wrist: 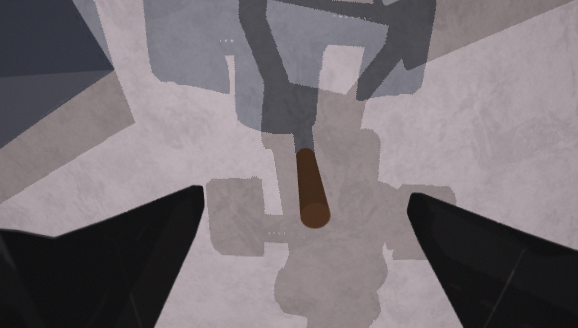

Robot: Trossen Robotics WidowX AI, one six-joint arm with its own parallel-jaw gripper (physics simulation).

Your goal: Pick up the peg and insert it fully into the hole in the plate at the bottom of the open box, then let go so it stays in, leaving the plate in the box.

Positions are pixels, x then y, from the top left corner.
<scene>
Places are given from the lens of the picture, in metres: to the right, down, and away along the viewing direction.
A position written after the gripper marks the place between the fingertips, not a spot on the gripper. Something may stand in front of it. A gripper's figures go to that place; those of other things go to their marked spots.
gripper point(308, 199): 0.01, 0.01, 0.11
blue-grey box point(57, 57): -0.12, -0.06, 0.13
brown peg point(314, 211): 0.01, 0.02, 0.12
The marked spots on the blue-grey box and the brown peg are 0.16 m apart.
</scene>
